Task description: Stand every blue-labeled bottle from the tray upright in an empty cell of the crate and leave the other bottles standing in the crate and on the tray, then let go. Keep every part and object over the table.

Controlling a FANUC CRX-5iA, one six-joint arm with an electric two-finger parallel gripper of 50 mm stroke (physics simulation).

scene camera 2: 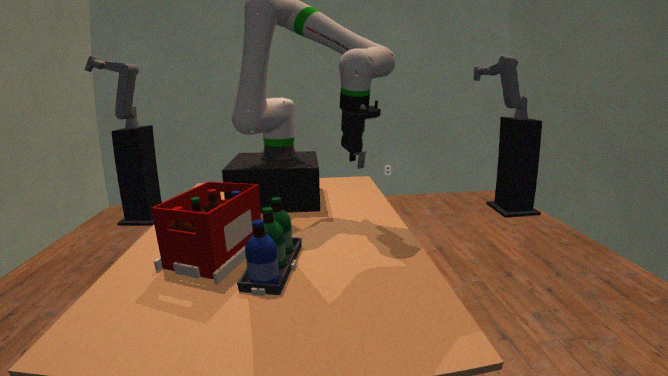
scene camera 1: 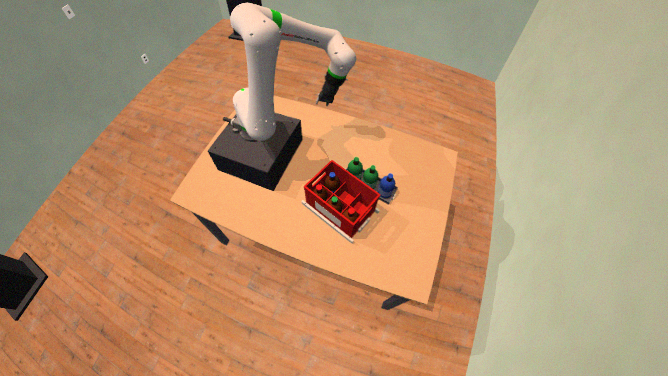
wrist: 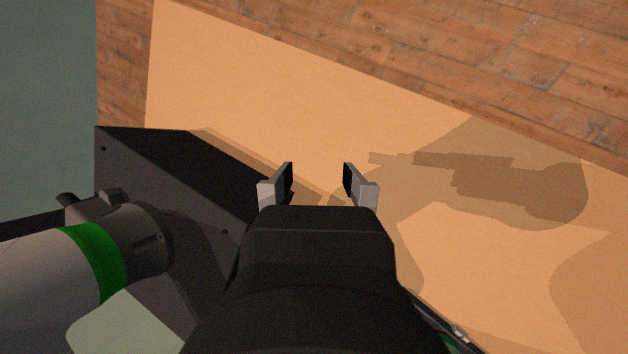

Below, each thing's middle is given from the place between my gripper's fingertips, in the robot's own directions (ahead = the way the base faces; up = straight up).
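There is the blue-labeled bottle point(scene camera 2: 261, 252), and my hand is 10 cm above it, 26 cm to the left of it and still 47 cm short of it.
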